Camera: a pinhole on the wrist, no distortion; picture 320 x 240 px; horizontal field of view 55.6 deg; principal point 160.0 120.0 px. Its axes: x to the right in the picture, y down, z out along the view. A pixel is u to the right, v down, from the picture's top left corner.
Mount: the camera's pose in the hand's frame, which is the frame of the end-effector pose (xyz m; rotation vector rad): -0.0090 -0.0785 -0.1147 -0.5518 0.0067 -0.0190
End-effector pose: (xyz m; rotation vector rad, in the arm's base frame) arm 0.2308 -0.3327 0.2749 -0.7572 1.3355 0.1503
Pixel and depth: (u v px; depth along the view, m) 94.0 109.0 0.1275
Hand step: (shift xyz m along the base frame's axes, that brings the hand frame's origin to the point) -0.0046 -0.0023 0.0382
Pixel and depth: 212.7 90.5 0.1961
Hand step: 0.0543 0.0327 -0.0253
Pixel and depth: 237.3 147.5 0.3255
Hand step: 0.0818 0.1469 -0.1130
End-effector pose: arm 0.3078 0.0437 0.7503 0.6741 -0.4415 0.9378
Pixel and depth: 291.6 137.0 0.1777
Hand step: 0.0169 0.0283 0.0728
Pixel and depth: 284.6 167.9 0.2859
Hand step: -0.0380 0.0371 0.1799
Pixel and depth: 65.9 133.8 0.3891
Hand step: -0.1993 -0.1586 0.1191
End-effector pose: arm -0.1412 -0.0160 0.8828 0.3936 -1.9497 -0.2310
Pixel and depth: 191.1 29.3 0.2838
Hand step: -0.1647 -0.0139 -0.0506
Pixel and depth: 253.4 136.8 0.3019
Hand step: -0.1696 0.0498 0.0525
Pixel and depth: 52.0 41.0 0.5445
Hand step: -0.3309 0.1501 -0.3082
